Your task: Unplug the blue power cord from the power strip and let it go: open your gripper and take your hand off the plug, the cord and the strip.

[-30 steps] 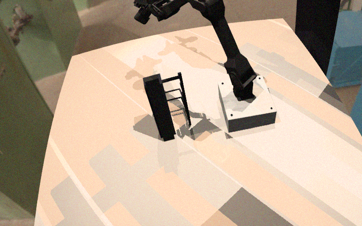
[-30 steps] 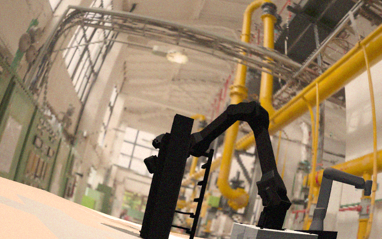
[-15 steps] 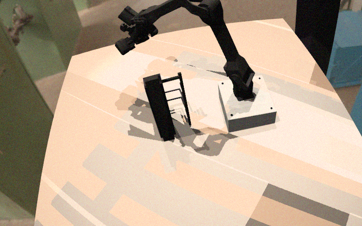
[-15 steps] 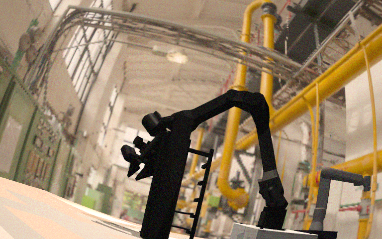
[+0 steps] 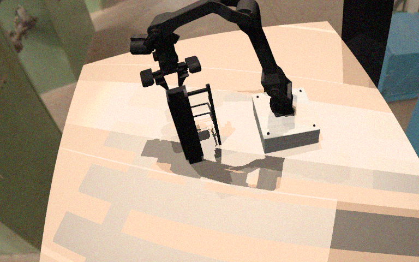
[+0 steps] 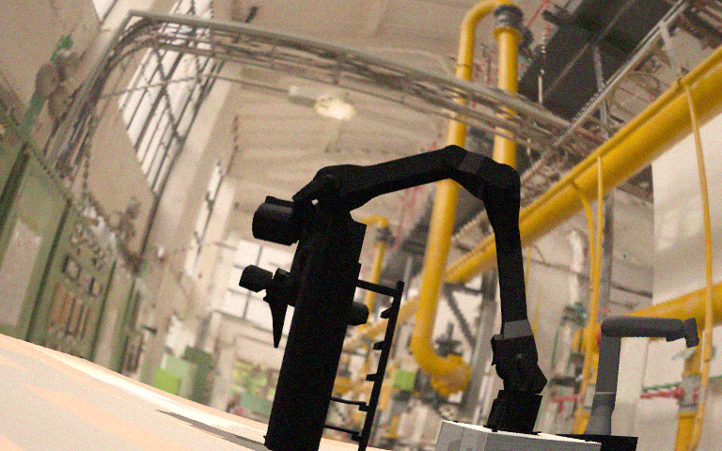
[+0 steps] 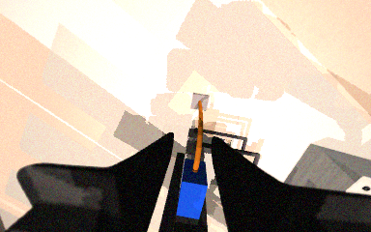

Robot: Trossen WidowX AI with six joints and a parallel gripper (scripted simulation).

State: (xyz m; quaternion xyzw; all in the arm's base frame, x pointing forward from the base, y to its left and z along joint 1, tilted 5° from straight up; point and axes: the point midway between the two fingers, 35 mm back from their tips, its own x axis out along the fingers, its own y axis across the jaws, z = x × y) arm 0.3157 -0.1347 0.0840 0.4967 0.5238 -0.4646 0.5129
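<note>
The blue plug is 10 mm behind my gripper tip and 80 mm to the left of it.
</note>
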